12 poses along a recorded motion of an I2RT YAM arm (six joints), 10 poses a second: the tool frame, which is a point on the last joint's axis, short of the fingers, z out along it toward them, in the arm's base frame.
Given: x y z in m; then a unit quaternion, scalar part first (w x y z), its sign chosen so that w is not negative.
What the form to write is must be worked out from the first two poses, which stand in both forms.
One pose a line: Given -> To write
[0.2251 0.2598 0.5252 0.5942 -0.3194 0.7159 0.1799] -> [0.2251 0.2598 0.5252 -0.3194 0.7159 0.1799 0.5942]
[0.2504 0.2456 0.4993 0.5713 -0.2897 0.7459 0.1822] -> [0.2504 0.2456 0.4993 -0.2897 0.7459 0.1822 0.5713]
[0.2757 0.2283 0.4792 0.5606 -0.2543 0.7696 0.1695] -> [0.2757 0.2283 0.4792 -0.2543 0.7696 0.1695 0.5606]
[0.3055 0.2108 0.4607 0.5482 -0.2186 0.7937 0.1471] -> [0.3055 0.2108 0.4607 -0.2186 0.7937 0.1471 0.5482]
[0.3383 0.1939 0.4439 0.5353 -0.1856 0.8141 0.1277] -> [0.3383 0.1939 0.4439 -0.1856 0.8141 0.1277 0.5353]
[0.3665 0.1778 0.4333 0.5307 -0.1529 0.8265 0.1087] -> [0.3665 0.1778 0.4333 -0.1529 0.8265 0.1087 0.5307]
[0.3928 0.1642 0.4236 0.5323 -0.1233 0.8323 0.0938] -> [0.3928 0.1642 0.4236 -0.1233 0.8323 0.0938 0.5323]
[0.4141 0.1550 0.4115 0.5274 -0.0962 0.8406 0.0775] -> [0.4141 0.1550 0.4115 -0.0962 0.8406 0.0775 0.5274]
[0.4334 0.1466 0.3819 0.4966 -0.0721 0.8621 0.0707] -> [0.4334 0.1466 0.3819 -0.0721 0.8621 0.0707 0.4966]
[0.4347 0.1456 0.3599 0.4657 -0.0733 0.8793 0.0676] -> [0.4347 0.1456 0.3599 -0.0733 0.8793 0.0676 0.4657]
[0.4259 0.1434 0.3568 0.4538 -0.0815 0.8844 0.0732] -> [0.4259 0.1434 0.3568 -0.0815 0.8844 0.0732 0.4538]
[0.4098 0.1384 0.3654 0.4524 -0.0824 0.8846 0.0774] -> [0.4098 0.1384 0.3654 -0.0824 0.8846 0.0774 0.4524]
